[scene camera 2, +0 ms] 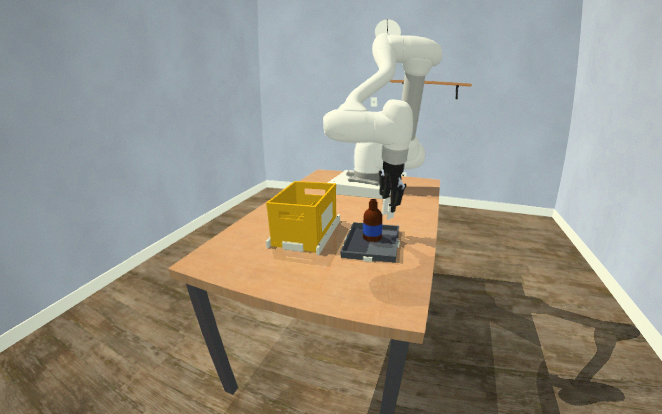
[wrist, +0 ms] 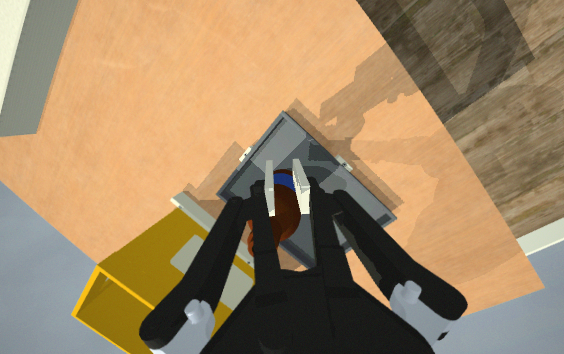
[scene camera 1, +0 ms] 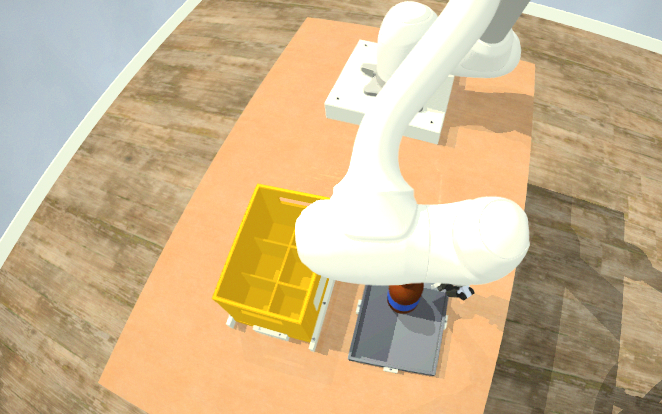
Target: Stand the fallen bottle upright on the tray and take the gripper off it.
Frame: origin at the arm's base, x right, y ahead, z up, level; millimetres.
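Seen in the pictures: gripper, fingertip midpoint: (scene camera 2: 387, 216) (wrist: 282, 170); arm's base at its link origin: (scene camera 2: 367, 179).
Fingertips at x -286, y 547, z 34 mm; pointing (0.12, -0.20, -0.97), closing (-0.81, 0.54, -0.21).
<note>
Offsets run from my fingertips to a thing's top centre. "spot": to the spot under its first point.
The brown bottle {dx +46, dy +42, dz +74 mm} (scene camera 1: 406, 291) (scene camera 2: 372, 230) (wrist: 286, 212) with a blue label stands upright on the dark grey tray (scene camera 1: 415, 345) (scene camera 2: 370, 251) (wrist: 286, 140). My gripper (scene camera 2: 388, 209) (wrist: 282, 170) is beside the bottle's top, on its right in the second scene view. Its pale fingertips stand a small gap apart. In the wrist view the bottle's neck lies to the left, partly behind the left finger, outside the gap; the body shows below the fingertips. The gripper is partly open and empty. In the first scene view the arm hides most of it and the bottle's neck.
A yellow crate {dx +305, dy +107, dz +89 mm} (scene camera 1: 235, 250) (scene camera 2: 292, 227) (wrist: 145, 245) with compartments stands left of the tray in both scene views. Pale brackets {spot: dx +194, dy +137, dz -57 mm} (scene camera 1: 325, 305) (scene camera 2: 328, 235) edge it on the tray's side. The arm's white base plate (scene camera 1: 345, 107) is at the back of the table.
</note>
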